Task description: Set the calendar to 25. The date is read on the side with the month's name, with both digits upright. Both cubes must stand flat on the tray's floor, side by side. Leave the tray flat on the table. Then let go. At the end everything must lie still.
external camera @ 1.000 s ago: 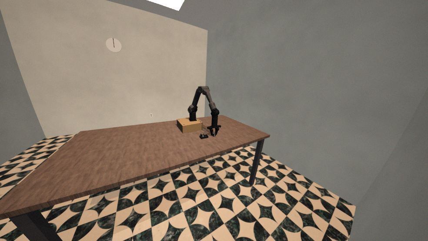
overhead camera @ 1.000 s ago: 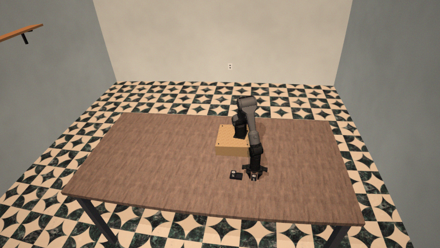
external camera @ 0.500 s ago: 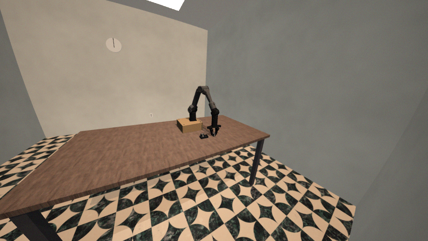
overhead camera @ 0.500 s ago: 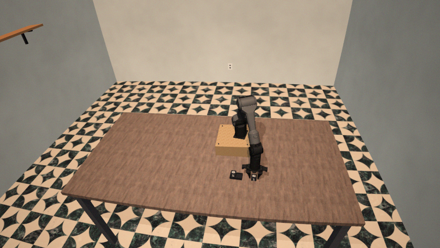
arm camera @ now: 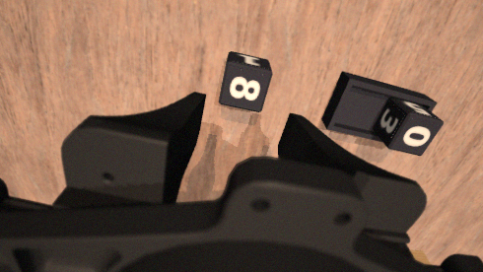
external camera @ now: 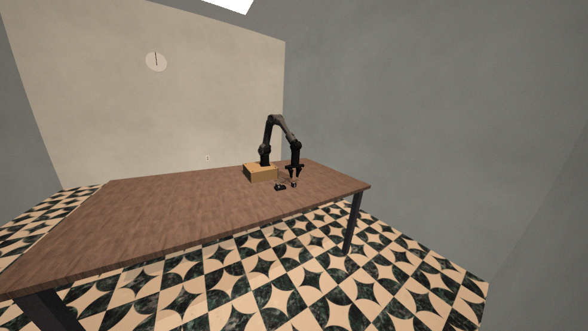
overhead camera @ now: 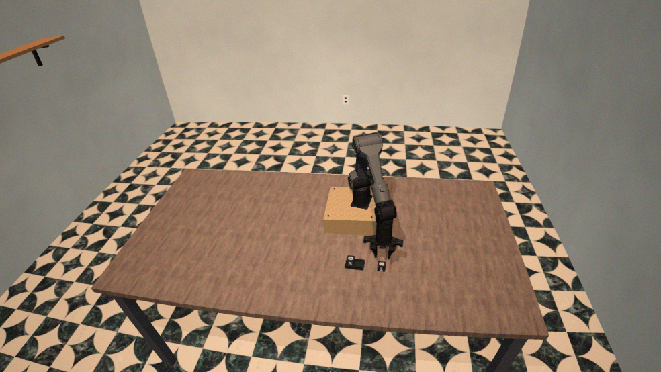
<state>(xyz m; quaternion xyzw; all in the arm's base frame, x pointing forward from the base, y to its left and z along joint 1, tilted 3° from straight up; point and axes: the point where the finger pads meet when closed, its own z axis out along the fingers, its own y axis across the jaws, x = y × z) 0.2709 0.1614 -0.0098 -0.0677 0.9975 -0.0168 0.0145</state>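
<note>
My hand is 120 mm to the left of the dark cube, 50 mm above it and 20 mm short of it. Round my hand: tray (110 mm to the right, 70 mm below, 10 mm ahead).
</note>
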